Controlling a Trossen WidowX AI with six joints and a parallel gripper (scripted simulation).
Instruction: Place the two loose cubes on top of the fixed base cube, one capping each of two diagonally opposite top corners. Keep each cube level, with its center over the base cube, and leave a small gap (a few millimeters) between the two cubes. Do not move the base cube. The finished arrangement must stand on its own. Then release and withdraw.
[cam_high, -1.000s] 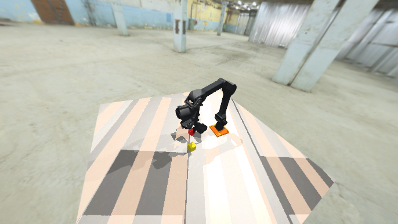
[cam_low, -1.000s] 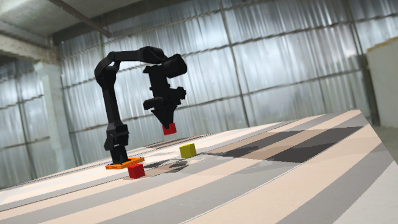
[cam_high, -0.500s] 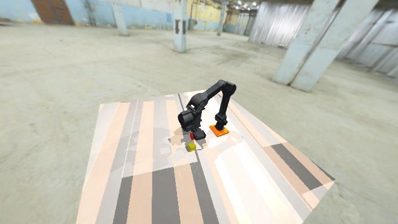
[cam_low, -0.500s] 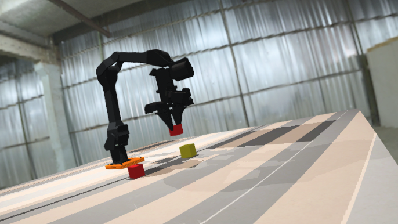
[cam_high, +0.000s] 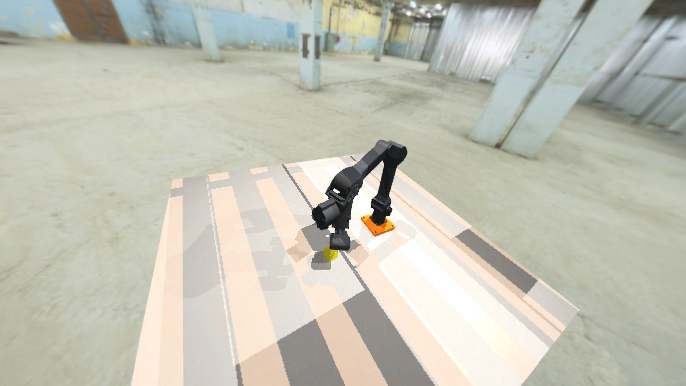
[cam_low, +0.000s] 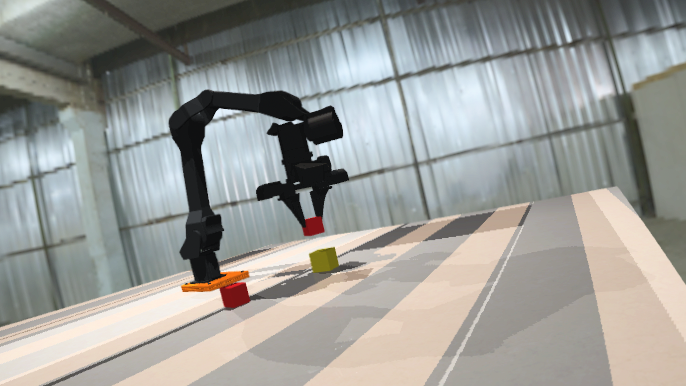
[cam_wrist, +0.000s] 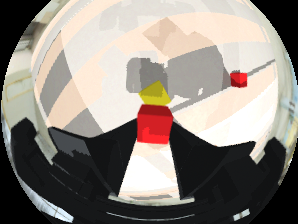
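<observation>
Now: the yellow base cube 7 cm below my gripper tip, 2 cm ahead of it and 1 cm to the right of it.
</observation>
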